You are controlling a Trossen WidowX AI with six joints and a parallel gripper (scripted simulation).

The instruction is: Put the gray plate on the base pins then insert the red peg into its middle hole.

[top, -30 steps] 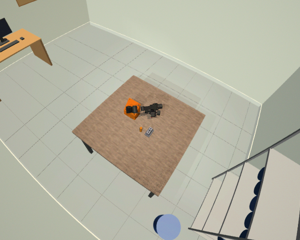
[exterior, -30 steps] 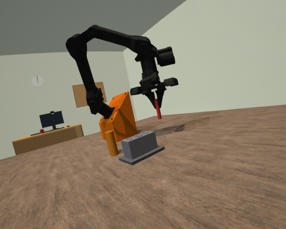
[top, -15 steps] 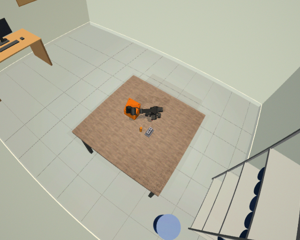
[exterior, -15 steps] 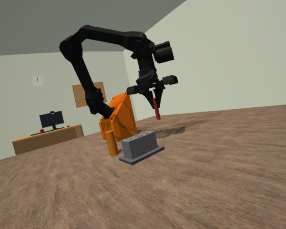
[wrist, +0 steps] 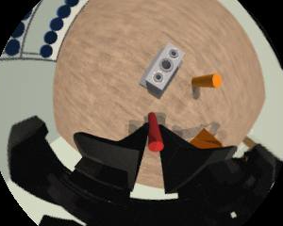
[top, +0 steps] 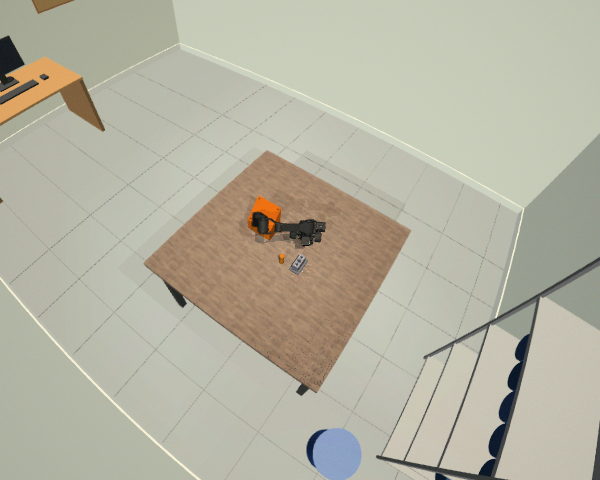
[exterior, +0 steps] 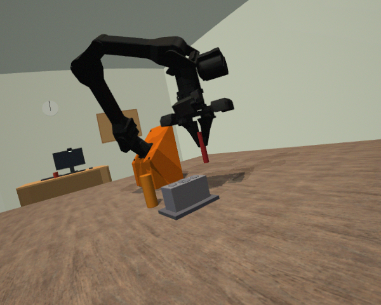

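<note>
Right now the gray plate is 3 cm ahead of my gripper tip, 10 cm to the right of it and 7 cm below it. The rest, counted from my gripper tip: flat base 3 cm ahead, 10 cm to the right, 11 cm below; then red peg right at my gripper tip; then orange cylinder 6 cm behind, 14 cm to the right, 8 cm below.
</note>
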